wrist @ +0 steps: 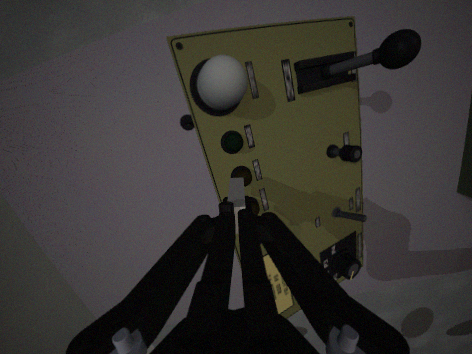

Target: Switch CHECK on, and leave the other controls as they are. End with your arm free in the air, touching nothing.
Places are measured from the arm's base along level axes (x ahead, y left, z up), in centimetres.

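Where they show: gripper, between the fingertips: (237, 188).
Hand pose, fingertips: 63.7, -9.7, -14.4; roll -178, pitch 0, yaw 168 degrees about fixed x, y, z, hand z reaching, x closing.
Things, the pixels of their top centre, and the offset from my fingertips, as dx, dy, dz. "*": a spot on its surface instead. Level surfaces: height alone.
- yellow-olive control panel, height of its surface: dz -7.9
- thin metal toggle, centre of its top: (357, 222) -17.4, +13.5, -6.0
- short black-tipped control, centre of its top: (350, 156) -16.3, +1.5, -5.3
- button, a spot on its surface: (232, 142) * -0.7, -5.1, -1.6
- large white ball, a spot on its surface: (222, 82) * -1.5, -11.2, +1.3
- rotary knob, centre of its top: (355, 272) -17.0, +25.5, -6.3
- small black knob, a spot on its surface: (187, 122) * +7.7, -9.0, -16.2
- pale yellow note, a spot on its surface: (280, 290) * -2.1, +23.8, -4.2
A yellow-olive control panel (300, 120) fills the middle of the wrist view. Its label plates are too blurred to read, so I cannot tell which control is CHECK. A thin metal toggle (350, 215) and a short black-tipped control (350, 153) stick out at its right side. A dark green round lamp or button (232, 142) and an amber one (241, 173) sit at the left; a third round one (255, 206) is partly hidden by the fingers. My gripper (237, 188) is shut and empty, its tips overlapping the amber one's lower edge in view; contact cannot be told.
A large white ball (222, 82) stands at the panel's upper left, a lever with a black knob (400, 48) at upper right. A rotary knob (351, 267) is at lower right. A small black knob (187, 122) juts past the left edge. A pale yellow note (280, 290) shows beneath the fingers.
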